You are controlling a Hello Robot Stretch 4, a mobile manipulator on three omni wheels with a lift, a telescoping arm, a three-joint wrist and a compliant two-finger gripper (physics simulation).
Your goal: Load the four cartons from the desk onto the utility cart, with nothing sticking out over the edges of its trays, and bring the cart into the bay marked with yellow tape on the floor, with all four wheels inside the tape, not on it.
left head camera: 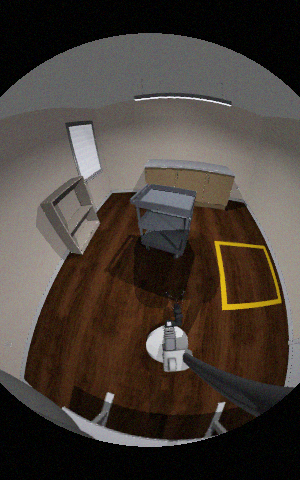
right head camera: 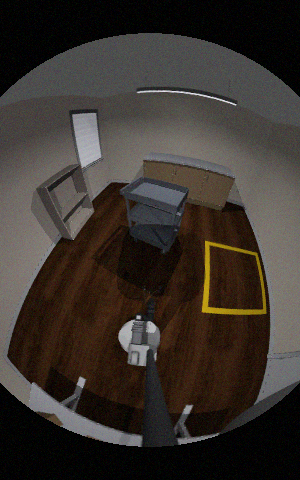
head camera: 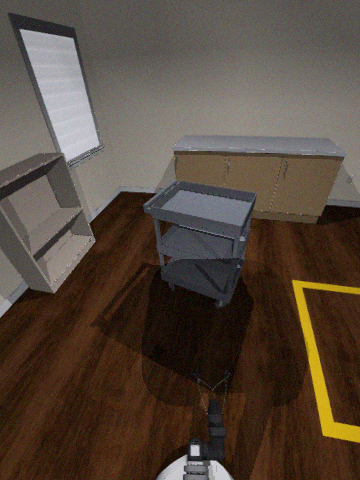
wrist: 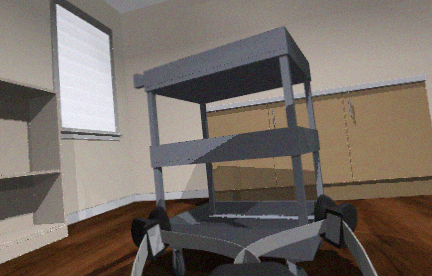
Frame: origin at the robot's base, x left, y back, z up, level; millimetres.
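Seen in the pictures: gripper, fingertip midpoint: (left head camera: 174,289) (right head camera: 151,284) (head camera: 210,369) (wrist: 240,218).
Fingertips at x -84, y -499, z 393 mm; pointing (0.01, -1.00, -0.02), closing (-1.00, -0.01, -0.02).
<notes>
Offsets run from my fingertips to a thing's top centre. "*": to the spot under its first point.
The grey three-tray utility cart @(* dx +30, dy -685, dz +429 mm) (head camera: 200,219) (left head camera: 162,206) (right head camera: 152,198) (wrist: 215,60) stands upright ahead of the robot, with no carton visible on its top tray. My gripper (head camera: 212,375) (left head camera: 176,294) (right head camera: 152,290) (wrist: 240,218) is open and empty, held out toward the cart and apart from it in the head view. Yellow tape @(* dx -740, dy -199, dz -420 mm) (head camera: 313,360) (left head camera: 221,275) (right head camera: 206,277) marks the bay on the floor to the right; the cart is outside it. Part of the white desk (left head camera: 120,436) (right head camera: 42,400) shows behind the robot. Part of a brown carton (right head camera: 49,419) shows on it; the others are largely hidden.
A low wooden cabinet (head camera: 305,185) (wrist: 385,135) stands against the wall behind the cart. An open bookshelf (head camera: 25,167) (wrist: 45,120) stands at the left below the window (head camera: 60,95) (wrist: 85,70). The desk's legs stand behind the robot's base (left head camera: 156,342) (right head camera: 127,334).
</notes>
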